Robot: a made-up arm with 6 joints.
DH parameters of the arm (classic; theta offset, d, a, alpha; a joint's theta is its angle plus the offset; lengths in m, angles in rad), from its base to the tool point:
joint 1: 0 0.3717 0 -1.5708
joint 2: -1.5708 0 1.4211 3.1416
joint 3: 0 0 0 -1.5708
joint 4: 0 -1.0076 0 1.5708
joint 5: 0 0.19 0 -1.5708
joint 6: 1.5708 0 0 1.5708
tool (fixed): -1.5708 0 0 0
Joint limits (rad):
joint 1: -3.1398..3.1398
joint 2: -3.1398..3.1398
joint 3: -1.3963..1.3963
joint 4: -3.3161..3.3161
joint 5: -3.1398..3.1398
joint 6: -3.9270..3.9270
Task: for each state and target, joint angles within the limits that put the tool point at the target. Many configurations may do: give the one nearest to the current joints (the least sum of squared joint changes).
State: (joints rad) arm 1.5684 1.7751 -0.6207 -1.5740 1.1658 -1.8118
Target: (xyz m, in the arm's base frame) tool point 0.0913 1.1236 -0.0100
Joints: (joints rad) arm 1.4915 1.1089 -0.4173 -1.5604 1.1658 -1.8118
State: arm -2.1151 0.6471 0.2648 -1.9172 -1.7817 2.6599
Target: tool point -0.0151 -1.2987 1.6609
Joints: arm -1.6409 0.1979 0.2670 -1.9819 -1.7817 2.6599
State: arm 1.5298 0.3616 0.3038 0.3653 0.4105 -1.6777
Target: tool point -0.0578 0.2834 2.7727
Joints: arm 2.1997 -0.0096 1.1407 0.8874 0.4105 -1.6777
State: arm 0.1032 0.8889 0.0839 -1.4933 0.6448 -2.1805
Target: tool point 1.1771 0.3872 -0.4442
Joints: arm 0.3241 1.4328 -0.1168 -1.5294 0.6448 -2.1805
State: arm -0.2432 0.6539 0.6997 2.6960 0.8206 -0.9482
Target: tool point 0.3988 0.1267 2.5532
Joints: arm -0.1209 -0.1819 0.6300 2.7265 0.8206 -0.9482
